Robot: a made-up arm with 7 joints.
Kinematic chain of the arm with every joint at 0, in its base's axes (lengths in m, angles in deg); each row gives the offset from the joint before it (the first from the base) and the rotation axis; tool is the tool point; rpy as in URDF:
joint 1: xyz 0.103 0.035 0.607 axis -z
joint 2: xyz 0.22 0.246 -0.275 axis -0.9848 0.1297 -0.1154
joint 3: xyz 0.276 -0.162 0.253 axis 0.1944 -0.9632 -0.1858
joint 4: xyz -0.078 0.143 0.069 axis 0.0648 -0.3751 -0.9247
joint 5: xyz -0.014 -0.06 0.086 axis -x
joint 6: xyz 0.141 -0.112 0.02 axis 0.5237 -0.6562 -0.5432
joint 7: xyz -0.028 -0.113 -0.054 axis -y
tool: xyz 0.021 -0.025 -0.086 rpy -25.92 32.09 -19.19
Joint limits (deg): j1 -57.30..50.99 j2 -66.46..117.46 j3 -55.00..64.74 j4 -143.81..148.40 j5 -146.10..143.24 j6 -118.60..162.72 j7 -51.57..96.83
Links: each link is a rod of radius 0.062 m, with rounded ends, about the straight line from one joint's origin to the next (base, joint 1, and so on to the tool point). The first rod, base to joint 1, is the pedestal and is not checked.
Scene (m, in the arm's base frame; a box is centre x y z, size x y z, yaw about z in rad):
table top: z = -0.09
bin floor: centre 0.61 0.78 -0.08 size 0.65 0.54 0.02 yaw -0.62
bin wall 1: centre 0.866 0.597 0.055 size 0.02 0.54 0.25 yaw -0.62
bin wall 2: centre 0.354 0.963 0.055 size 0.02 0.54 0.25 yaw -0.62
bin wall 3: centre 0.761 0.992 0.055 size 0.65 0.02 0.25 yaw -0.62
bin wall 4: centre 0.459 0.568 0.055 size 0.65 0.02 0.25 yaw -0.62
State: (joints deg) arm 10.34 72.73 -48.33 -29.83 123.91 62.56 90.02
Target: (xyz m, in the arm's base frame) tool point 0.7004 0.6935 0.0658
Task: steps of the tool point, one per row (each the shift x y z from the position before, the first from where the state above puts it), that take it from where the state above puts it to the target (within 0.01 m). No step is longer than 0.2 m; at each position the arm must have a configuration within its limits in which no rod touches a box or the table.
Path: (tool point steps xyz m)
1: -0.0847 0.1341 0.0040
2: -0.1104 0.1257 0.0067
3: -0.1359 0.1111 0.0133
4: -0.0437 0.0042 -0.0944
5: -0.0426 -0.0230 -0.0758
6: -0.0387 -0.0431 -0.0507
7: 0.0432 0.0105 0.0043
8: 0.0333 0.0013 0.0004
9: 0.0246 -0.0092 -0.0038
10: 0.0176 -0.0210 -0.0068
11: 0.0119 -0.0328 -0.0080

